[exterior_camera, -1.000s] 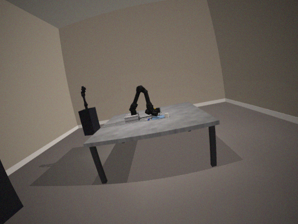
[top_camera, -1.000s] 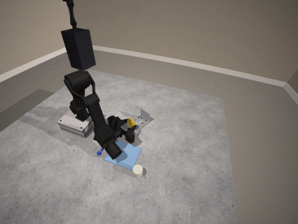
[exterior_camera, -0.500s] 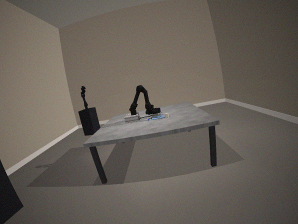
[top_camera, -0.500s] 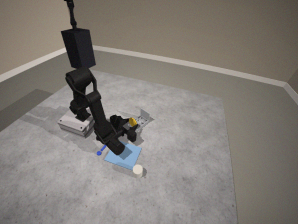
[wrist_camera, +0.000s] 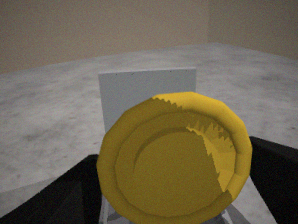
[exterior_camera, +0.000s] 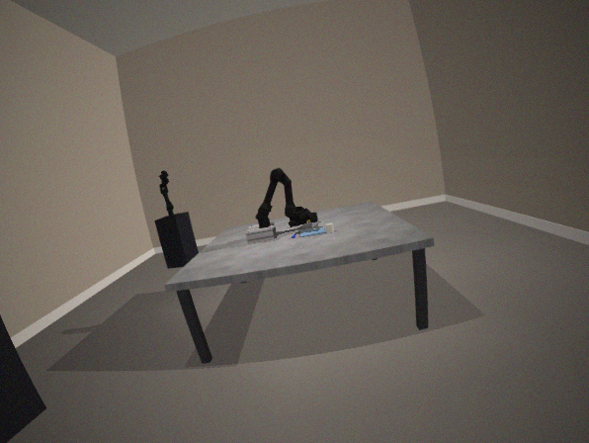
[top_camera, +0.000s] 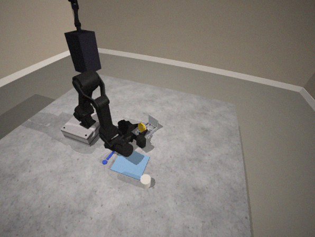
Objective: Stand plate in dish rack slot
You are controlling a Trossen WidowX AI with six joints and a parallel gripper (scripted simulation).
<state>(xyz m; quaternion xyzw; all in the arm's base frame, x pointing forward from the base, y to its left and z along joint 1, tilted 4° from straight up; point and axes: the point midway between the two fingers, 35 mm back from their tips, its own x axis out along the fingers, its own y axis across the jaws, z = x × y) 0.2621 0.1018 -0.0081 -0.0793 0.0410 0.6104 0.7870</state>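
My gripper tip is now 40 mm above the grey dish rack and 30 mm to the right of it. Round my gripper tip: yellow plate: 10 mm to the right; then white cylinder: 240 mm to the right, 160 mm ahead, 40 mm below; then light blue mat: 190 mm to the right, 60 mm below, 40 mm ahead.
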